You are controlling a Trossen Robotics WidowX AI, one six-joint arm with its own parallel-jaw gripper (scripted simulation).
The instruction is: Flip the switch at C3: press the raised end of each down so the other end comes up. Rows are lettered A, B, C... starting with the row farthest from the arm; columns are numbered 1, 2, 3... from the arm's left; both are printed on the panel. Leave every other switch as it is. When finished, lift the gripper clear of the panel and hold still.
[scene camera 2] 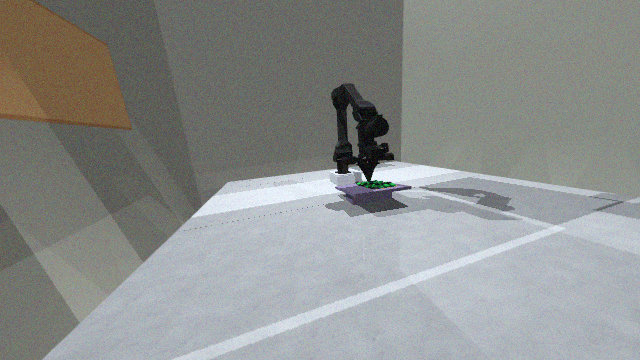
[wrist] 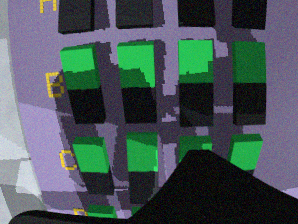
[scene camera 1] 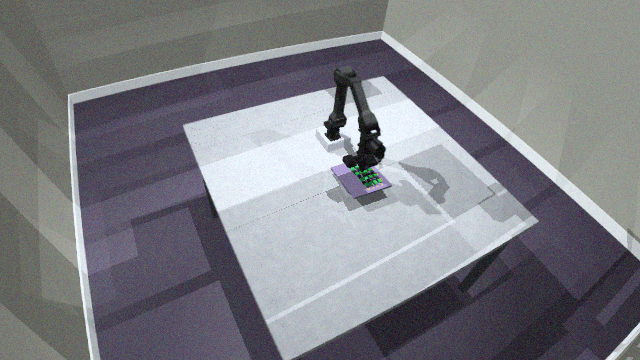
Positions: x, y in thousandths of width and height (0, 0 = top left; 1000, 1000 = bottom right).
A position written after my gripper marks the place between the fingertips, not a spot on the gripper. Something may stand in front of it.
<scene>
My gripper (scene camera 2: 576, 504) is shut, with nothing in its grasp. Further things: a rocker switch (wrist: 820, 672).
My gripper is seen too in the wrist view (wrist: 663, 712).
</scene>
